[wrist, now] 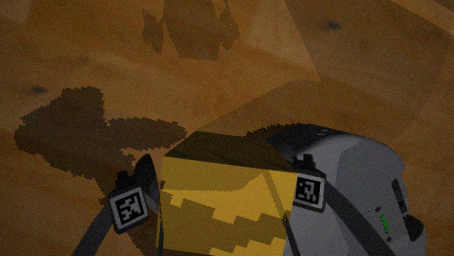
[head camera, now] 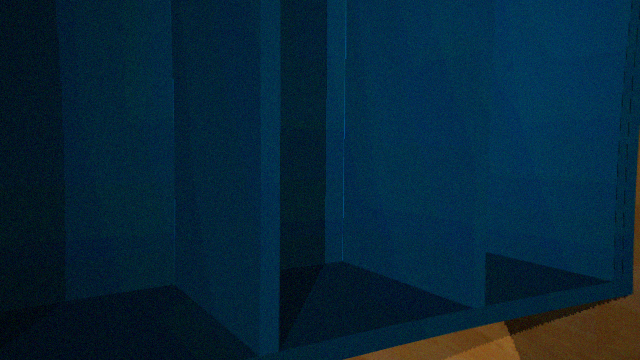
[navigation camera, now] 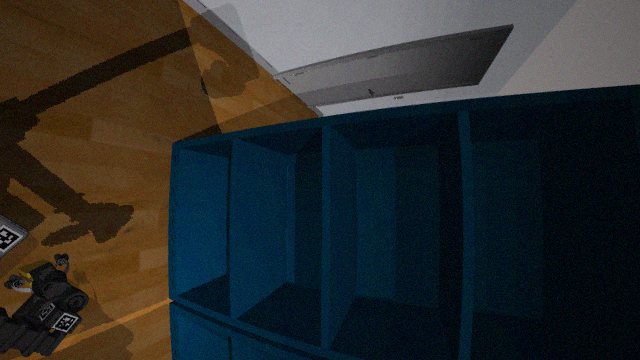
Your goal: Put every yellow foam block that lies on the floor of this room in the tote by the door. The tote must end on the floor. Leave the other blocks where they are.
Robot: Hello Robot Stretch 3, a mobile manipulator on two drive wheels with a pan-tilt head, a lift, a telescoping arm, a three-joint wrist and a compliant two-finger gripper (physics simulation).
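Frame: origin at the robot's base, x ahead, y left, z up, level; metres.
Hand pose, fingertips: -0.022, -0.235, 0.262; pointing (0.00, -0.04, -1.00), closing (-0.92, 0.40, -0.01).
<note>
Each offset is from my fingertips to the top centre of the thing, as dx, dy, dz. "spot": to the spot under its first point.
My gripper [navigation camera: 38,271] [wrist: 216,166] is shut on a yellow foam block {-0.006, +0.000, +0.085} [navigation camera: 28,272] [wrist: 225,220]. The block sits between the two fingertips, above the wooden floor, at the lower left of the navigation view and bottom centre of the wrist view. Its lower part is cut off in the wrist view. The tote and other foam blocks do not show in these views.
A dark blue shelf unit {spot: +0.523, -0.283, +0.714} [head camera: 270,150] [navigation camera: 326,225] with open compartments fills most of the head view and the right of the navigation view. A grey door [navigation camera: 400,65] is in the white wall behind it. My base [wrist: 370,175] is right of the block.
</note>
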